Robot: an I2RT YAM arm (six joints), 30 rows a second.
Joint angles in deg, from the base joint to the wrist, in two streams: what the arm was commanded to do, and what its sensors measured. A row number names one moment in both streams.
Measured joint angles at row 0:
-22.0, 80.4, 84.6, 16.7, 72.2, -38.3
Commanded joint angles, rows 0 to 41:
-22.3, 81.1, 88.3, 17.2, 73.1, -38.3
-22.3, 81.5, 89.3, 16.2, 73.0, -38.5
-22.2, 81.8, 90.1, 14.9, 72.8, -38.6
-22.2, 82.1, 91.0, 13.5, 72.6, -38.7
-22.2, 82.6, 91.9, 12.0, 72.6, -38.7
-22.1, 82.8, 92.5, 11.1, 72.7, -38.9
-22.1, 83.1, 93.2, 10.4, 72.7, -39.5
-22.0, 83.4, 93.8, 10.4, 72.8, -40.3
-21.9, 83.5, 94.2, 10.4, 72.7, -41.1
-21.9, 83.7, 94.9, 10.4, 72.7, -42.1
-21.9, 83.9, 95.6, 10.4, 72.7, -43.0
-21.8, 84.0, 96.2, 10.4, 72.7, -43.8
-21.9, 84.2, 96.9, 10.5, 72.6, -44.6
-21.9, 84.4, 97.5, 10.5, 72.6, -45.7
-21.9, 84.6, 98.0, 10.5, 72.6, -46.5
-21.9, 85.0, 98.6, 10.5, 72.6, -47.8
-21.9, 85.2, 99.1, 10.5, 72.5, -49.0
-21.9, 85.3, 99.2, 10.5, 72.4, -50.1
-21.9, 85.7, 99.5, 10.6, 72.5, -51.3
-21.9, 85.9, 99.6, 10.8, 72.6, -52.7
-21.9, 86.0, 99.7, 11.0, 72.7, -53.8
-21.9, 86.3, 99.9, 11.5, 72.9, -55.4
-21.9, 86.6, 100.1, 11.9, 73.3, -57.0
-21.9, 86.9, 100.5, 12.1, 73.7, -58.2
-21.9, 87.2, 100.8, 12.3, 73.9, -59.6
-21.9, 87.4, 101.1, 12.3, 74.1, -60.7
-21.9, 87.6, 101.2, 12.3, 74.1, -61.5
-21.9, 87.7, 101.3, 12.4, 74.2, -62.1
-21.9, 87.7, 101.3, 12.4, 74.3, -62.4
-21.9, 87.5, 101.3, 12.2, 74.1, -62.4
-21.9, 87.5, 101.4, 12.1, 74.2, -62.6
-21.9, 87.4, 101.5, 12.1, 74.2, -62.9
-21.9, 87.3, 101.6, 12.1, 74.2, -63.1
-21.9, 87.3, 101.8, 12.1, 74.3, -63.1
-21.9, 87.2, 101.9, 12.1, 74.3, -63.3
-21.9, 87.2, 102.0, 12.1, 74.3, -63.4
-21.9, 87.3, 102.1, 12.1, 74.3, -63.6
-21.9, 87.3, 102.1, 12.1, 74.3, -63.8
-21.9, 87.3, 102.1, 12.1, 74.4, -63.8
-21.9, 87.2, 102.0, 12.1, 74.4, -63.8
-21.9, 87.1, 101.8, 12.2, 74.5, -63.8
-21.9, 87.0, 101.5, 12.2, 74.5, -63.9
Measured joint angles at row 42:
-22.1, 87.9, 100.1, 10.7, 73.1, -62.8
